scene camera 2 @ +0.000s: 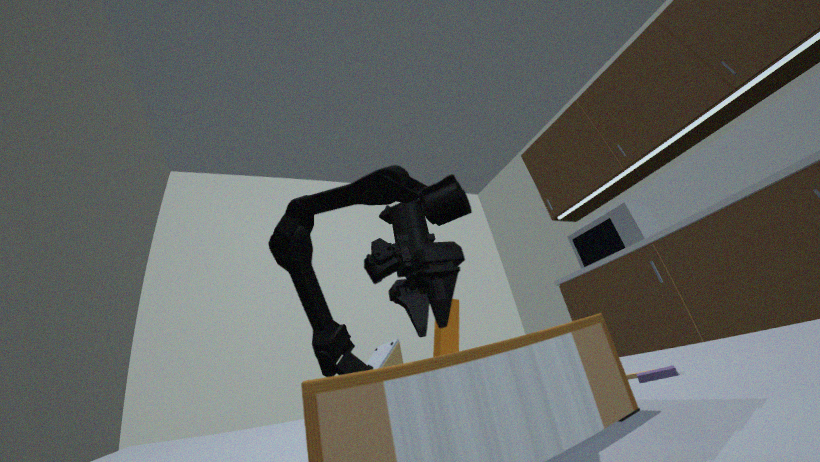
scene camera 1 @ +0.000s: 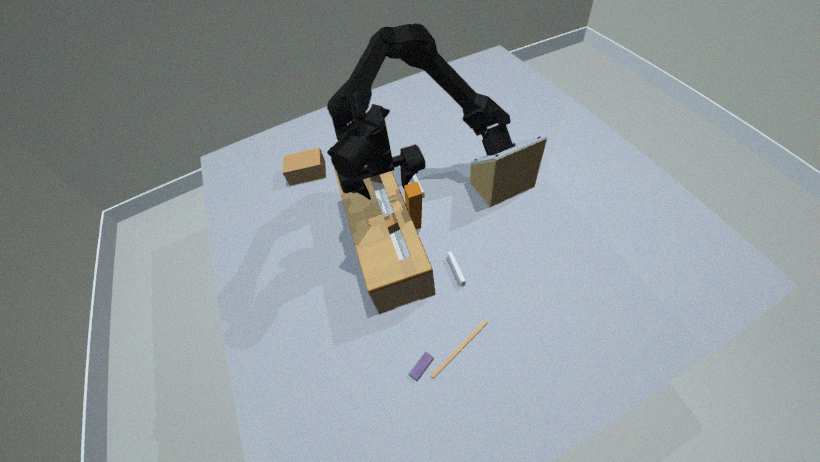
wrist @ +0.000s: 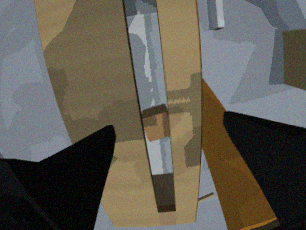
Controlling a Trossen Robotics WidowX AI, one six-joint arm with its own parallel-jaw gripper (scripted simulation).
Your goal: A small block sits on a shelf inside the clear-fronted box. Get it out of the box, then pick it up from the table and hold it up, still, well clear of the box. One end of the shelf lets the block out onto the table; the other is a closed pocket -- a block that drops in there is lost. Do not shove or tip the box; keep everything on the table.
Labels:
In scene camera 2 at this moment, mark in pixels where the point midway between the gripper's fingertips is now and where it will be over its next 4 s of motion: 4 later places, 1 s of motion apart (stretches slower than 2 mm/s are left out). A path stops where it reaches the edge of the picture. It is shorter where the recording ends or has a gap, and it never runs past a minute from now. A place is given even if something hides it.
The gripper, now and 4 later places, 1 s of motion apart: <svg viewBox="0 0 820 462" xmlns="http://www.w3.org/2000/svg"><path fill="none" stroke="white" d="M432 332L456 328L467 352L469 377L453 379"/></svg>

